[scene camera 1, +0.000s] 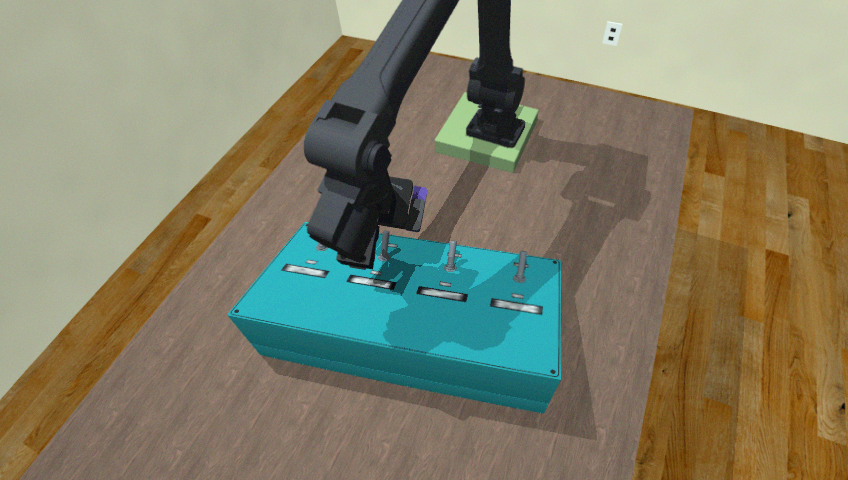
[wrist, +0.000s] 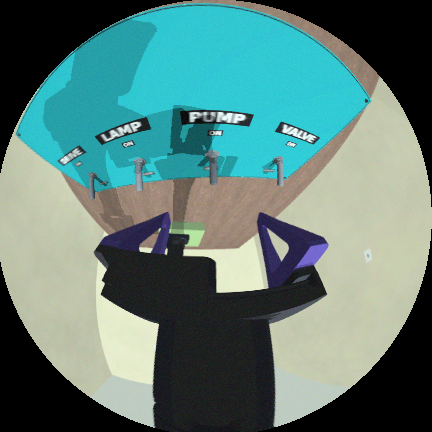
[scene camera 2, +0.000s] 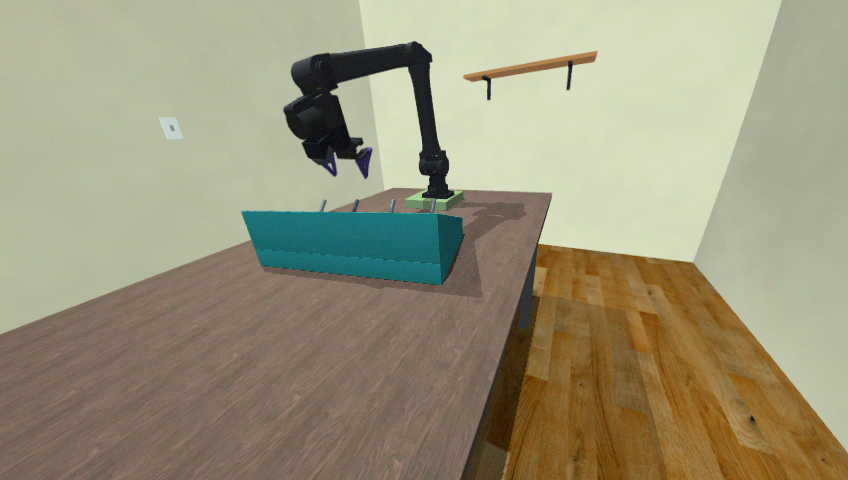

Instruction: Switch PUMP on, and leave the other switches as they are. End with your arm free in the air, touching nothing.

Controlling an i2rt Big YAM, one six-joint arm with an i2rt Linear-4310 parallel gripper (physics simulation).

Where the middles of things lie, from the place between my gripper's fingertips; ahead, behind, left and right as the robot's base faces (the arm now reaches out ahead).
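The switch box (scene camera 1: 475, 329) is there, and my hand's 120 mm above it, 70 mm to the right of it and still 60 mm short of it.
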